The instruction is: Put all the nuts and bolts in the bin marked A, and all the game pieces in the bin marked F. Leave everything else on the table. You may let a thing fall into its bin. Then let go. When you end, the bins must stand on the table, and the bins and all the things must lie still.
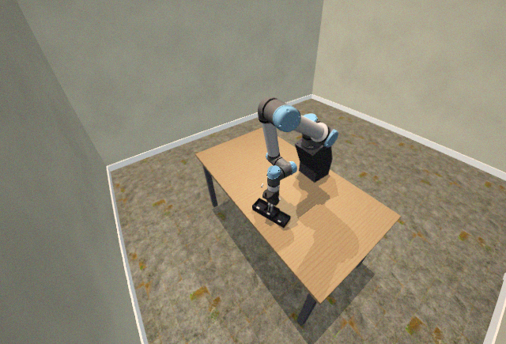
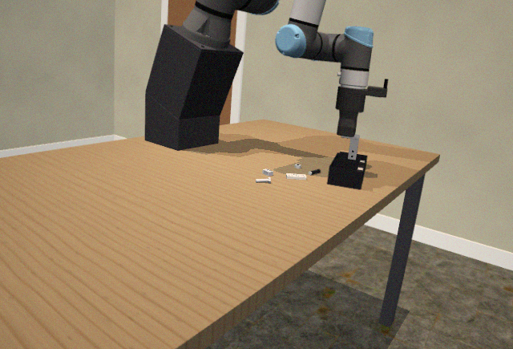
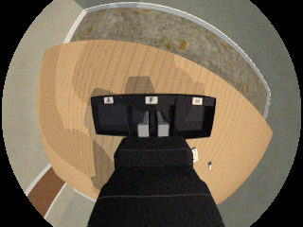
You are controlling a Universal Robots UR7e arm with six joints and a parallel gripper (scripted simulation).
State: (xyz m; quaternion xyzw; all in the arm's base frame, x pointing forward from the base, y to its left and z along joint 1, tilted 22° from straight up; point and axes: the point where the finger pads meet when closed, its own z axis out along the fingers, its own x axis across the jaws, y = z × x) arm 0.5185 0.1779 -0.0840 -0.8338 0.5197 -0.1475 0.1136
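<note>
My hand is 40 mm above the black bin. Also, from my hand: bolt 80 mm behind, 260 mm to the right, 60 mm below; then small ring-shaped piece 120 mm behind, 80 mm to the right, 60 mm below; then white speckled piece 60 mm behind, 160 mm to the right, 60 mm below.
</note>
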